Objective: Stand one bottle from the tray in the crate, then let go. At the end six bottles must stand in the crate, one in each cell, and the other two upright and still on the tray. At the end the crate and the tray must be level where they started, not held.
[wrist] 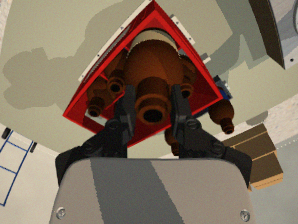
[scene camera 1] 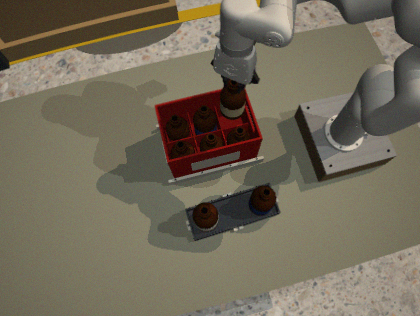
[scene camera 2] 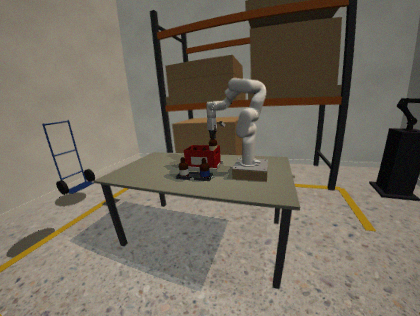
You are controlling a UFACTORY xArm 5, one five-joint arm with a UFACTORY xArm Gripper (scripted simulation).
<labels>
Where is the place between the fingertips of my gripper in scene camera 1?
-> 233, 86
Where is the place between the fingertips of my gripper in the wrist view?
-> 153, 95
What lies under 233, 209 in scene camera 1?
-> A dark tray.
</labels>
